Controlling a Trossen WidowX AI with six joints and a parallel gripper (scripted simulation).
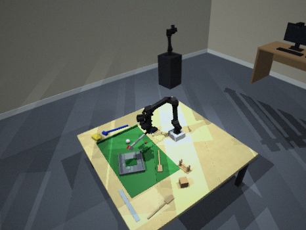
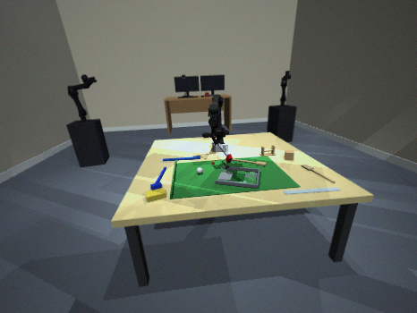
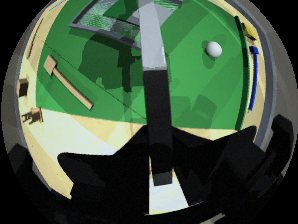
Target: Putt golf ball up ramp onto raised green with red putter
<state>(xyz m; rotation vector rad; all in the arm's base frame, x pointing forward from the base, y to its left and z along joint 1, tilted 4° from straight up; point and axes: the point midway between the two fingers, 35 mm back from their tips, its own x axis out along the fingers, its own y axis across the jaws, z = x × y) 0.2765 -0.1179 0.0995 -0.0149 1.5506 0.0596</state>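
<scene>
The red putter is 120 mm ahead of my gripper tip, 10 mm to the left of it and 10 mm above it. Also, from my gripper tip: wooden block 540 mm to the left, 120 mm ahead, 110 mm below; then blue putter 420 mm to the right, 130 mm below, 120 mm ahead; then white golf ball 160 mm to the right, 140 mm ahead, 120 mm below.
</scene>
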